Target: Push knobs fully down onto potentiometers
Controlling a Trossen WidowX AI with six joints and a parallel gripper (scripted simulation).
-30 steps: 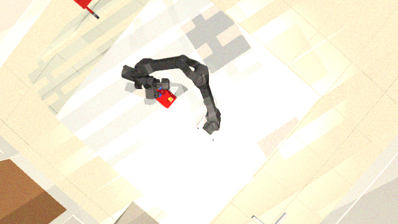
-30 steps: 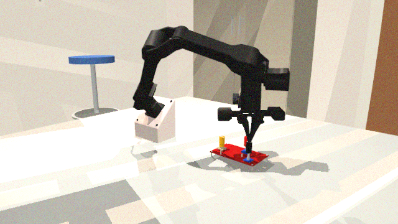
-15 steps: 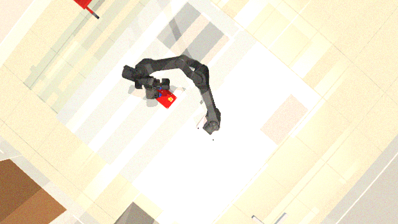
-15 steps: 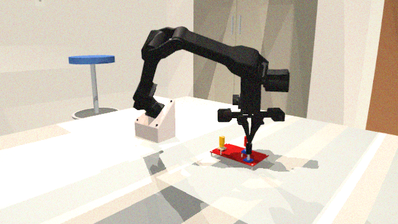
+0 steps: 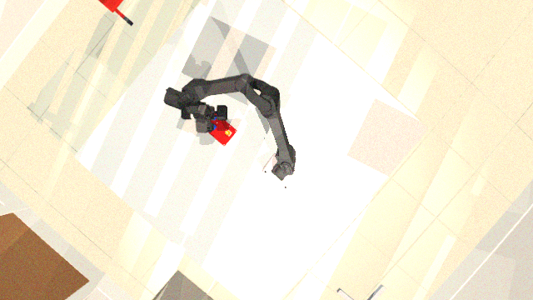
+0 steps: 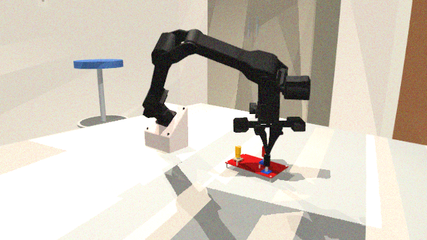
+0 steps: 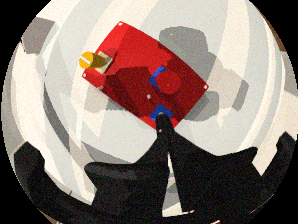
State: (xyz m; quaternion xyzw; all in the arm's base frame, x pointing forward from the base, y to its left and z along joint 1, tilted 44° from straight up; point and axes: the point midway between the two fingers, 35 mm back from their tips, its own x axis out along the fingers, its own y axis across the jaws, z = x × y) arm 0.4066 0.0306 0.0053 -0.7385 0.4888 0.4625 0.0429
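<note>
Right now my gripper tip is 10 mm above the black knob. From my gripper tip the other things lie so: yellow knob (110 mm behind, 20 mm below, 10 mm to the left).
</note>
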